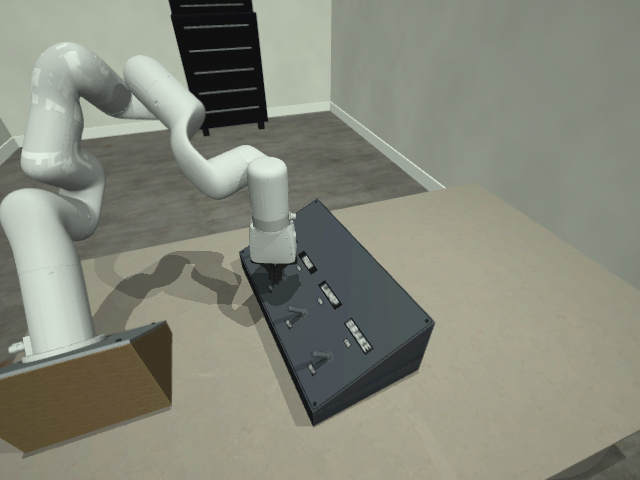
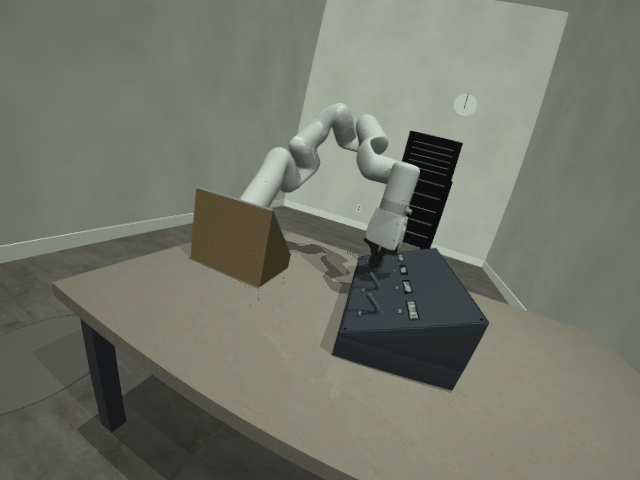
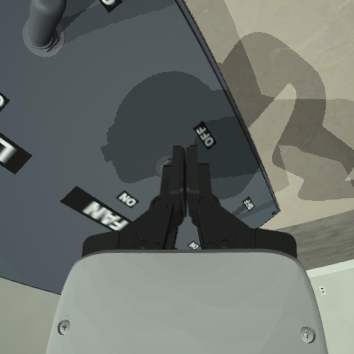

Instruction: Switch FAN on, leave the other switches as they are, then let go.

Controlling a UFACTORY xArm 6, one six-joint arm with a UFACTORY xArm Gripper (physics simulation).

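Frame: origin at the arm's base, x left, y back, z up, level; metres.
Seen in the pictures: gripper, fingertip midpoint: (image 1: pixel 275 280) (image 2: pixel 372 266) (image 3: pixel 186 159); arm's base at its link origin: (image 1: pixel 67 350) (image 2: pixel 241 222).
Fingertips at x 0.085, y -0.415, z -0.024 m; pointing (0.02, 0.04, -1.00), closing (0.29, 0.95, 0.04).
Observation:
Pixels of each thing's top centre, then the offset from my fingertips to it. "spot": a spot on its surface instead. Level surfaces: height alone.
- FAN label at its top centre: (image 3: pixel 105 220) (image 1: pixel 307 261) (image 2: pixel 403 268) dy -0.087, dx +0.025, dz +0.017 m
- OFF label at a spot on its surface: (image 3: pixel 204 135) spot: dy +0.014, dx +0.007, dz -0.031 m
- FAN switch's base at a spot on its surface: (image 3: pixel 162 164) spot: dy -0.023, dx +0.007, dz -0.011 m
- LAMP lever at its top centre: (image 3: pixel 18 30) (image 1: pixel 295 304) (image 2: pixel 376 273) dy -0.025, dx -0.107, dz +0.024 m
- BRAKE lever at its top centre: (image 1: pixel 320 349) (image 2: pixel 376 294) dy -0.044, dx -0.226, dz +0.024 m
- table at its surface level: dz -0.105 m
The dark switch box (image 1: pixel 361 268) (image 2: pixel 439 289) (image 3: pixel 100 100) has a sloped top. My gripper (image 1: pixel 275 283) (image 2: pixel 372 264) (image 3: pixel 186 159) is shut and empty, its tips low over the FAN switch. The FAN label (image 1: pixel 307 262) (image 2: pixel 403 269) (image 3: pixel 104 212) and its ON label (image 3: pixel 127 199) and OFF label (image 3: pixel 204 135) show. The FAN switch's base (image 3: pixel 162 164) shows partly beside the fingers; its lever is hidden, so its position cannot be told. The LAMP lever (image 1: pixel 296 311) (image 2: pixel 374 281) (image 3: pixel 46 20) and BRAKE lever (image 1: pixel 321 355) (image 2: pixel 372 302) lean towards the low edge.
The box stands on the table (image 1: pixel 491 330) (image 2: pixel 258 351). A fourth switch's ON label (image 3: pixel 193 245) and OFF label (image 3: pixel 248 204) lie beyond FAN. The arm's wedge-shaped wooden base (image 1: pixel 82 397) (image 2: pixel 230 235) stands beside the box. A black drawer cabinet (image 1: pixel 222 59) (image 2: pixel 426 206) stands behind.

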